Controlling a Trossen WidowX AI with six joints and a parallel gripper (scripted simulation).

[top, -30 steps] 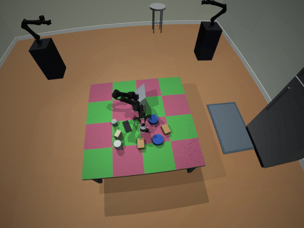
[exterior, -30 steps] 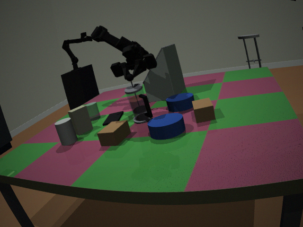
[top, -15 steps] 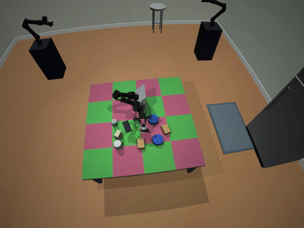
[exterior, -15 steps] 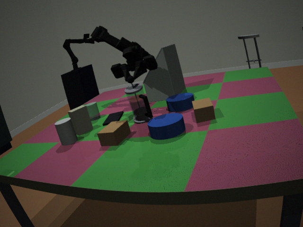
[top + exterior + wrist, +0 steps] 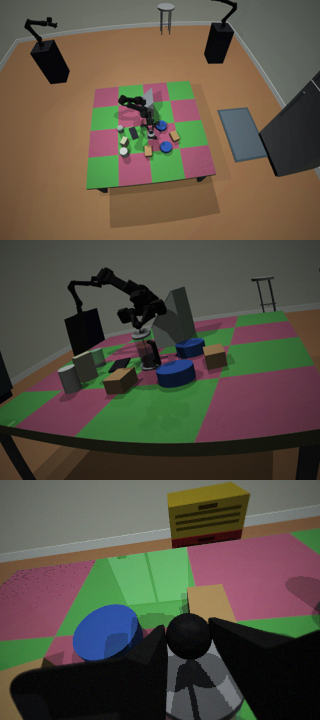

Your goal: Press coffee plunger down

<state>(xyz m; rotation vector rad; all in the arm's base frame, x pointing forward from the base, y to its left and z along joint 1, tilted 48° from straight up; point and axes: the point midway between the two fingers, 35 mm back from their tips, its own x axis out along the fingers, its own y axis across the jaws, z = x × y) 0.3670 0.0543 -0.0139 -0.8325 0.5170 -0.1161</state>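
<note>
The coffee press is 9 cm below my gripper tip, 2 cm behind it and 1 cm to the left of it. Round my gripper tip: beige box 29 cm to the right, 12 cm below, 2 cm ahead; then black flat block 19 cm to the right, 17 cm below, 11 cm behind.
</note>
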